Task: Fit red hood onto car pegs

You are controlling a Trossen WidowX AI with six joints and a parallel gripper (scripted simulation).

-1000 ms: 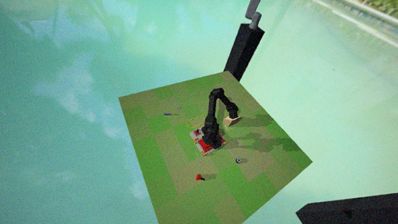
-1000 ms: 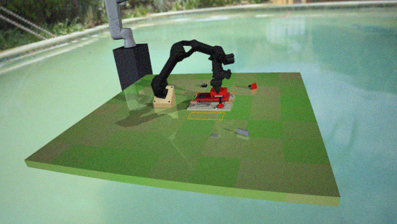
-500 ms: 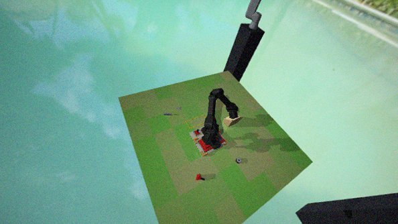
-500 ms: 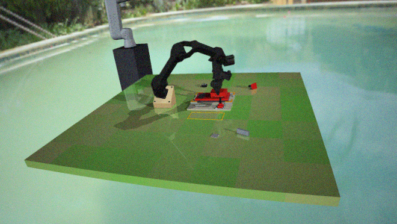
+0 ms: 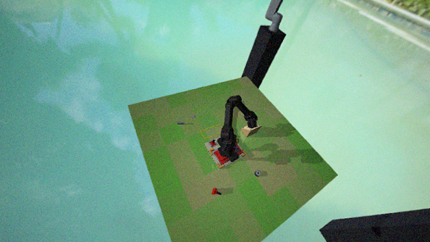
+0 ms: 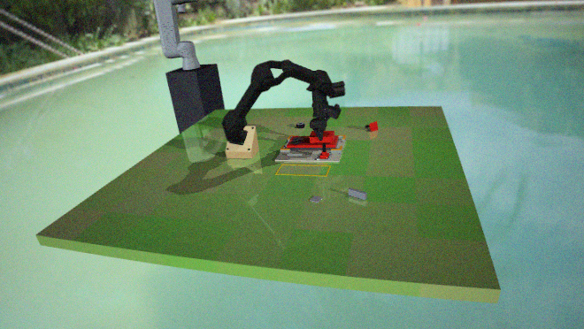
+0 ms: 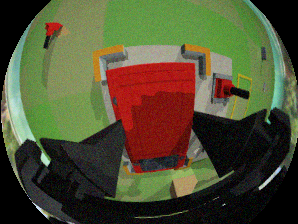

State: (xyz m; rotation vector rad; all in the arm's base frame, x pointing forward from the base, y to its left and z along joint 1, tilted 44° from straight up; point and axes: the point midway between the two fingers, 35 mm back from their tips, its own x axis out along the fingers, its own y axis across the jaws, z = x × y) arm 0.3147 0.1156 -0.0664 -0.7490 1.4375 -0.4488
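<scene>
Right now my gripper tip is 1 cm below the red hood. From my gripper tip the other things lie so: grey chip: 42 cm to the right, 11 cm ahead, 4 cm below; grey wheel: 21 cm to the left, 18 cm behind, 3 cm below; grey engine block: 1 cm below.
</scene>
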